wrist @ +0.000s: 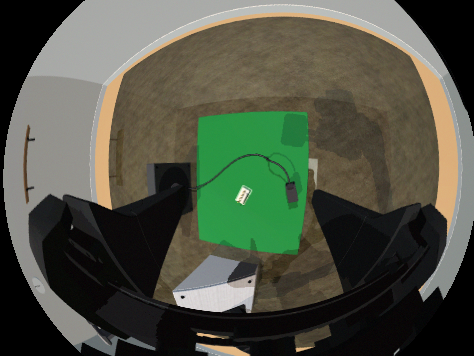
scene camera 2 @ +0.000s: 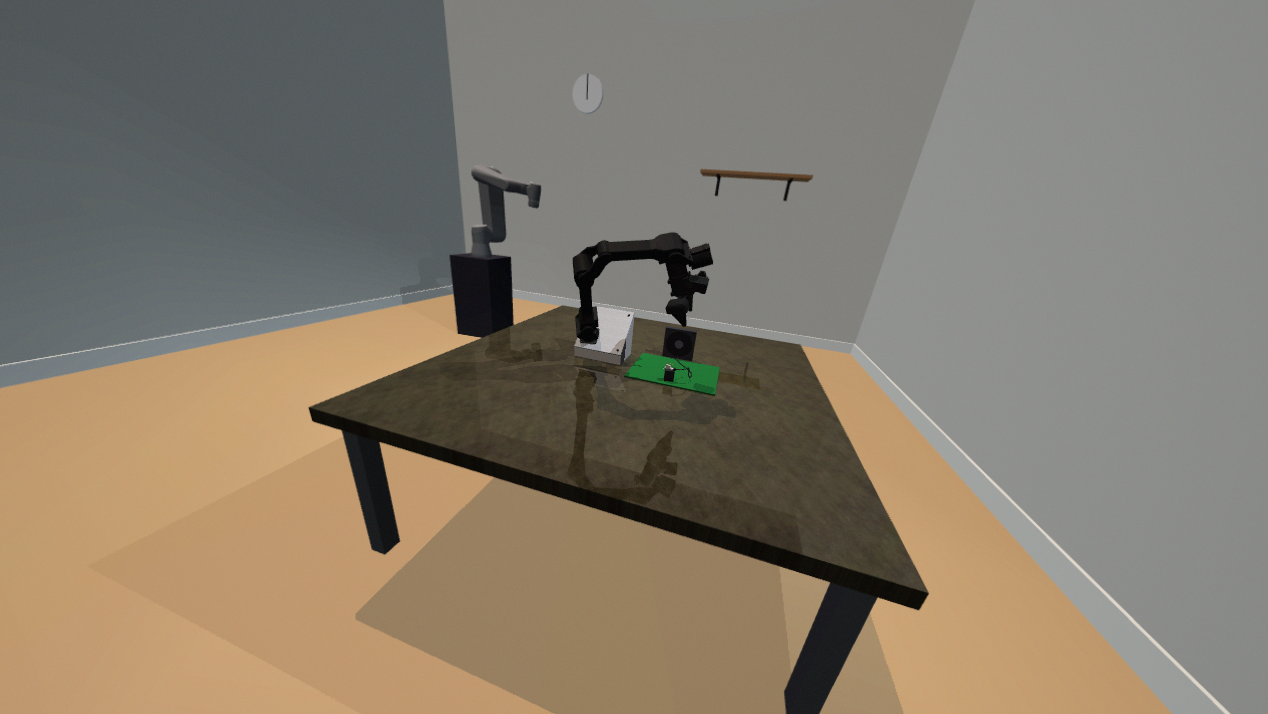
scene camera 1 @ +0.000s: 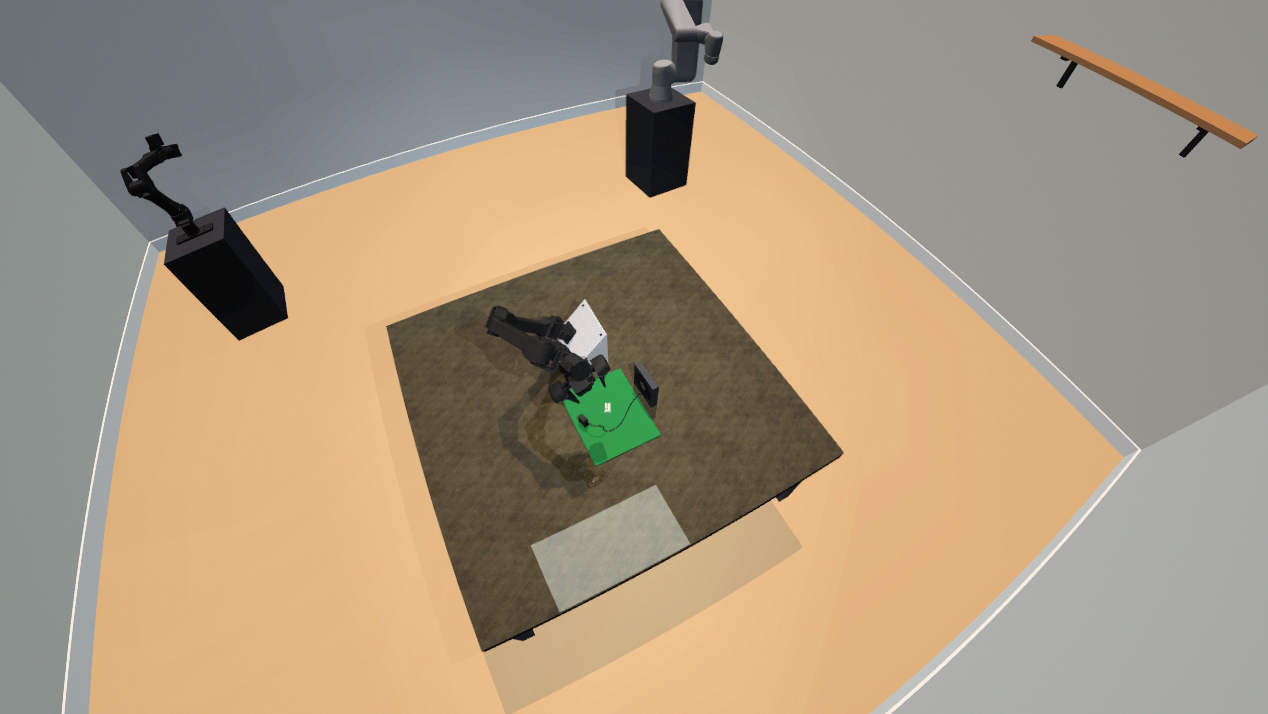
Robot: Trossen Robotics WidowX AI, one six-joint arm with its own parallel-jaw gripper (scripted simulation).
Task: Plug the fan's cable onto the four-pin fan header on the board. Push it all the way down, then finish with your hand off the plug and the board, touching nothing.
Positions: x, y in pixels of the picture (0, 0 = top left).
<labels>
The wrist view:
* gripper: 251, 194
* black fan: 161, 176
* green board: 266, 221
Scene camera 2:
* gripper: 687, 318
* black fan: 678, 341
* green board: 648, 367
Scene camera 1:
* gripper: 591, 394
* green board: 637, 428
</labels>
